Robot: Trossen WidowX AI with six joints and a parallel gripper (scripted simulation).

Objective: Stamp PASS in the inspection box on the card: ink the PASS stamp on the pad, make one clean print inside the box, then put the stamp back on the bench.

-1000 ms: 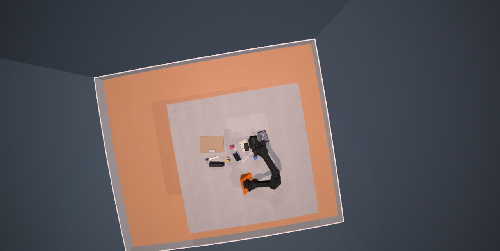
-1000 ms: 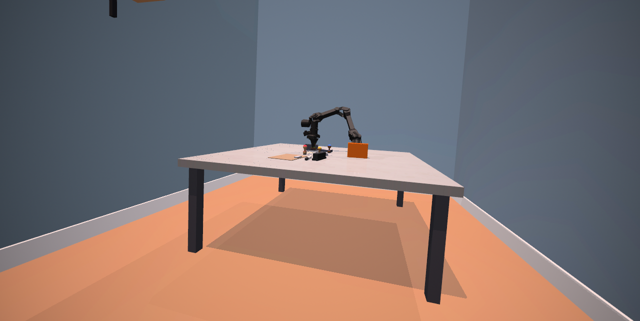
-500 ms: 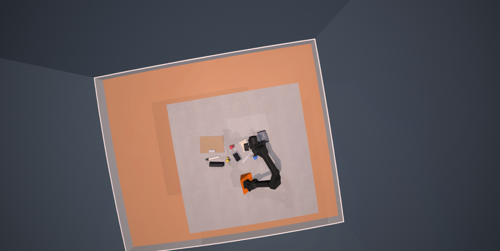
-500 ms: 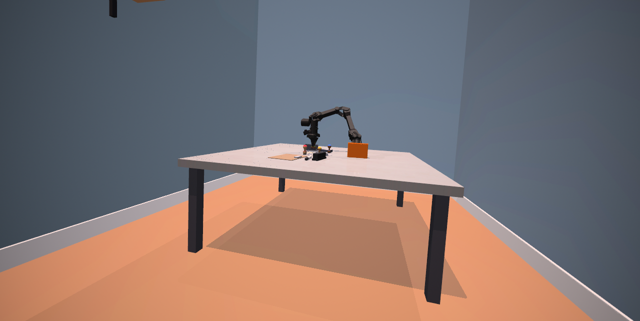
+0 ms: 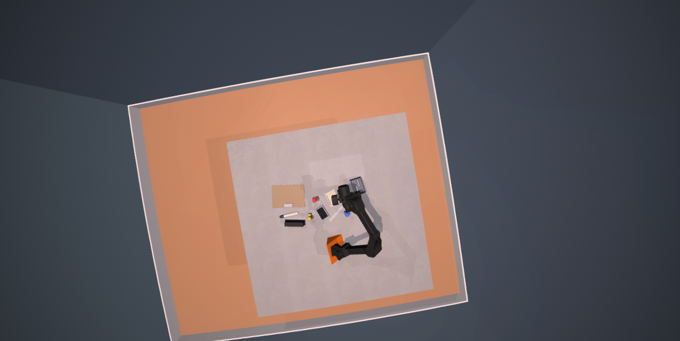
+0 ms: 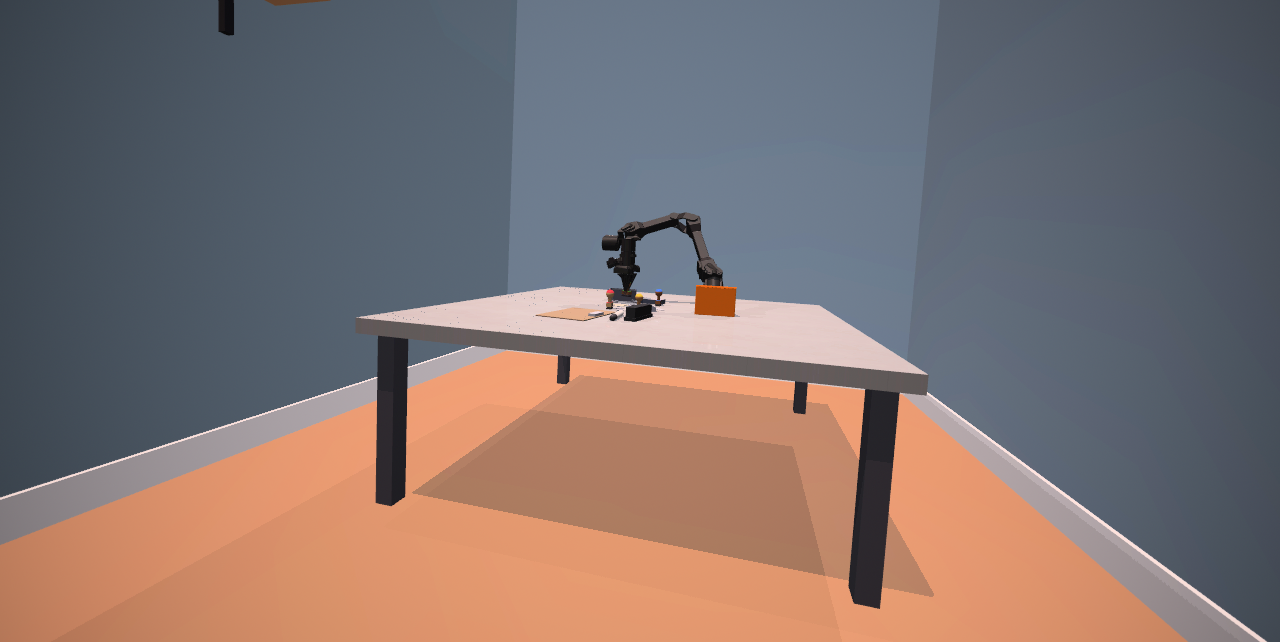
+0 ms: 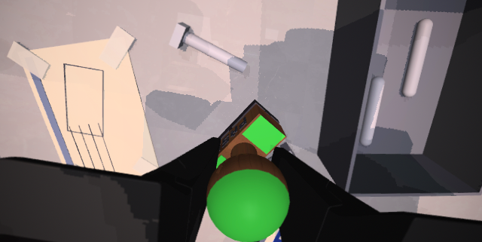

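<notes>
Right now my gripper tip is 180 mm to the right of the ink pad, 110 mm past it and 40 mm above it. Also, from my gripper tip: cream card: 100 mm to the left, 50 mm below, 20 mm behind; pass stamp: right at my gripper tip; dark tray: 90 mm to the right, 40 mm below, 40 mm ahead.
</notes>
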